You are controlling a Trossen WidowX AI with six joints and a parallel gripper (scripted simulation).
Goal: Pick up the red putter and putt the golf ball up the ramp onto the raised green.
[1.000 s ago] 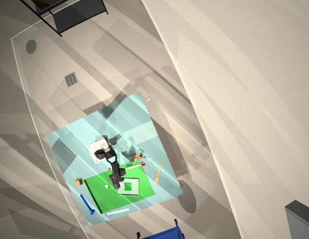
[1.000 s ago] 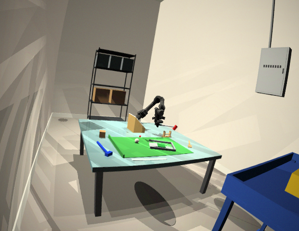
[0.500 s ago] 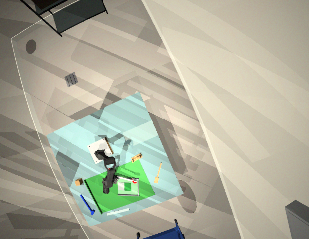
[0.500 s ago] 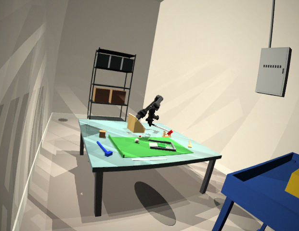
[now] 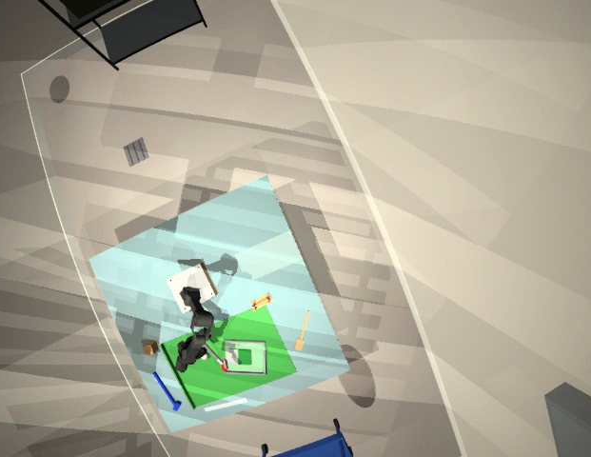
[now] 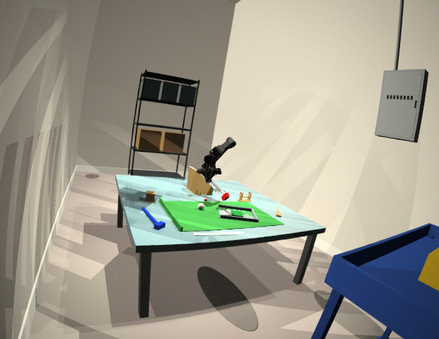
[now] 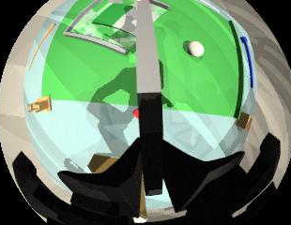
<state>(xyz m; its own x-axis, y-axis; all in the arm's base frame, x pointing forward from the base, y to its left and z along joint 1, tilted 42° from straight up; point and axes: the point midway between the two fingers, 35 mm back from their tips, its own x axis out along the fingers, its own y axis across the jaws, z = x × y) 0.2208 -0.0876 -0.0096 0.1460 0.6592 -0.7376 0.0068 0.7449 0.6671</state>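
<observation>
Right now the red putter is 120 mm ahead of my gripper tip. Also, from my gripper tip: white golf ball (150 mm ahead, 130 mm to the right, 120 mm below); wooden stand (360 mm to the left, 110 mm below, 50 mm ahead); green mat (240 mm ahead, 140 mm below, 30 mm to the right).
</observation>
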